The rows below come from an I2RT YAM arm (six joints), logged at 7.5 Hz.
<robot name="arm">
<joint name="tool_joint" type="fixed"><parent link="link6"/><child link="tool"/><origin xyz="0 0 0" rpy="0 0 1.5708"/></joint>
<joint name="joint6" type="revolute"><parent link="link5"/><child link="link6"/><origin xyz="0.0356 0 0.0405" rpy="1.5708 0 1.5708"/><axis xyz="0 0 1"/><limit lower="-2.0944" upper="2.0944"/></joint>
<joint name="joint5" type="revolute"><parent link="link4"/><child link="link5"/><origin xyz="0.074 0.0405 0.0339" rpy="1.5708 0 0"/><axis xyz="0 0 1"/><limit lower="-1.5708" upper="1.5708"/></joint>
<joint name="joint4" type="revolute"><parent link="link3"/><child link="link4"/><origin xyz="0.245 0.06 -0.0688"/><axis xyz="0 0 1"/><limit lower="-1.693" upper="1.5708"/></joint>
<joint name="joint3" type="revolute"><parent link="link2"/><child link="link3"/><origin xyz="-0.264 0 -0.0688" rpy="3.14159 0 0"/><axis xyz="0 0 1"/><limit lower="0" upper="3.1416"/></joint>
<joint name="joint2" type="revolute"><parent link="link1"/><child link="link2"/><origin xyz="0.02 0.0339 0.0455" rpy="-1.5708 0 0"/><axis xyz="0 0 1"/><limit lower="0" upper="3.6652"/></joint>
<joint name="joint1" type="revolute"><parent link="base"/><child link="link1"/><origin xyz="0 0 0.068"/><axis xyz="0 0 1"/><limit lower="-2.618" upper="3.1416"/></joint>
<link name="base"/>
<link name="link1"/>
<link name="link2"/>
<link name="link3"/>
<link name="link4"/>
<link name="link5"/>
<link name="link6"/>
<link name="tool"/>
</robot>
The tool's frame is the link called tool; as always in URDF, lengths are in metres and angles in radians.
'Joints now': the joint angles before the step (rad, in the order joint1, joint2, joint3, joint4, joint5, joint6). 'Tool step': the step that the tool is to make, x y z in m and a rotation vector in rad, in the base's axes. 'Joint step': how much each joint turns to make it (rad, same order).
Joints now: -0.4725 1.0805 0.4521 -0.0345 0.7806 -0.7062
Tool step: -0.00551 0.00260 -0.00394 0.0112 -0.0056 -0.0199
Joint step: 0.0000 -0.0200 -0.0192 -0.0232 0.0077 0.0314
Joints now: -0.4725 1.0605 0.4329 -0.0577 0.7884 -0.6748
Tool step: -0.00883 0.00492 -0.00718 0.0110 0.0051 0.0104
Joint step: 0.0002 -0.0417 -0.0448 -0.0058 -0.0126 -0.0010
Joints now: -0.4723 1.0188 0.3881 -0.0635 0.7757 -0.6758
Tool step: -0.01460 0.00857 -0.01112 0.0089 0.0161 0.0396
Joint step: 0.0013 -0.0839 -0.0779 -0.0015 -0.0299 -0.0331
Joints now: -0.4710 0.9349 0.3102 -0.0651 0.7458 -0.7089
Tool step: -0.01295 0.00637 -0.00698 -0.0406 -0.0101 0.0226
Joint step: -0.0012 -0.0978 -0.0796 0.0458 0.0005 -0.0538
